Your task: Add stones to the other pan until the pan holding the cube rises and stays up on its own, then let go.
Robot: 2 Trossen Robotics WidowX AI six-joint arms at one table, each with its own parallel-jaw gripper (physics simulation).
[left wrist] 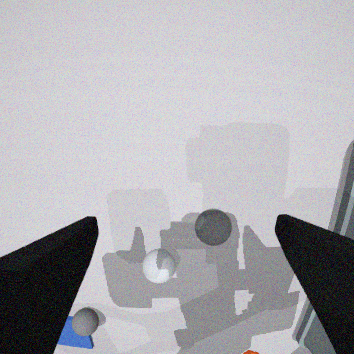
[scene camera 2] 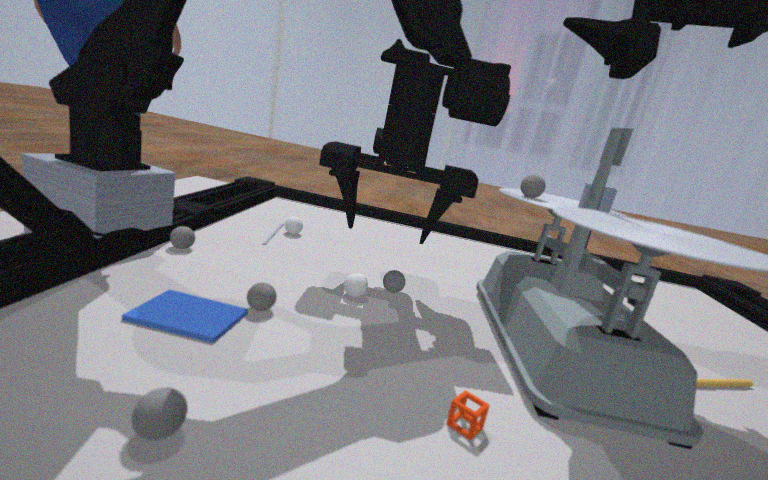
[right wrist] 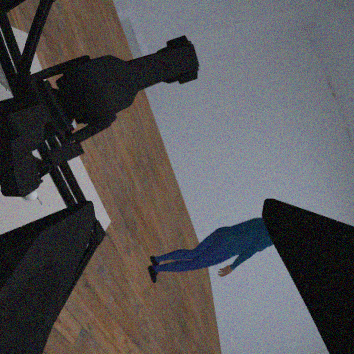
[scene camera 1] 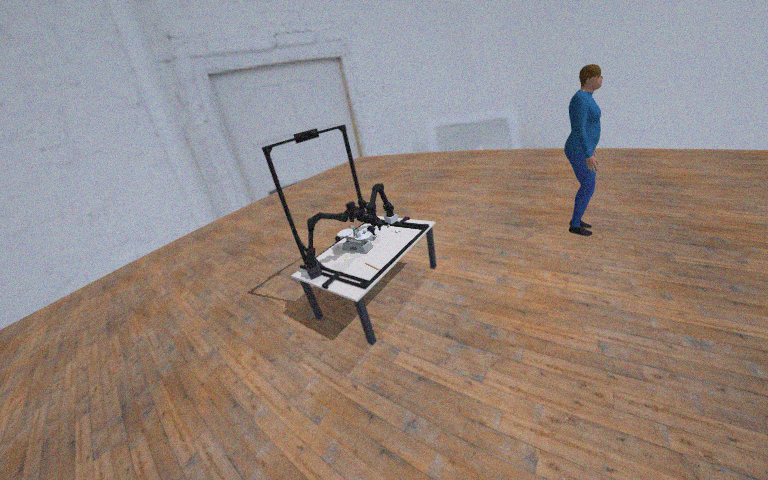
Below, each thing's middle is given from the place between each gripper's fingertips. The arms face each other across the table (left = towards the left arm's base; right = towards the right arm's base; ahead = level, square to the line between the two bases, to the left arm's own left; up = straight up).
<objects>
My left gripper is now 22 cm to the left of the grey balance scale [scene camera 2: 579, 353], 6 cm below it and 6 cm past it. From my left hand the other things lie so: blue flat pad [scene camera 2: 176, 312]: 21 cm behind, 12 cm to the left, 6 cm below; orange wire cube [scene camera 2: 466, 413]: 24 cm behind, 13 cm to the right, 5 cm below.
Now: right hand 280 mm above the grey balance scale, 170 mm past it and 70 mm to the left of it. The rest, counted from my right hand: blue flat pad 390 mm below, 320 mm behind, 270 mm to the left; then orange wire cube 380 mm below, 350 mm behind, 20 mm to the left.
</objects>
